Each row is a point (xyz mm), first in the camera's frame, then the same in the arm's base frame.
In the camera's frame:
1: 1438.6 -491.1 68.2
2: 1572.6 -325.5 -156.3
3: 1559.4 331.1 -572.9
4: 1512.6 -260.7 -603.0
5: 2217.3 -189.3 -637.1
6: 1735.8 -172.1 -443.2
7: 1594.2 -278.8 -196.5
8: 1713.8 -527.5 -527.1
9: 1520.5 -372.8 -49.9
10: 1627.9 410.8 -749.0
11: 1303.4 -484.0 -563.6
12: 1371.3 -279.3 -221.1
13: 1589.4 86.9 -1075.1
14: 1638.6 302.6 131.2
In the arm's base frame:
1: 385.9 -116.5 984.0
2: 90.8 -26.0 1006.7
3: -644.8 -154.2 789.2
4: -196.4 235.4 768.9
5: -481.8 406.0 1395.3
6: -239.5 125.0 1031.9
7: 25.7 -21.4 1007.6
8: -9.7 407.7 998.9
9: 203.4 -85.8 1004.6
10: -827.0 -60.9 776.5
11: 59.3 293.9 606.5
12: 78.8 -64.2 794.0
13: -754.9 370.3 629.4
14: -243.8 -617.8 1145.7

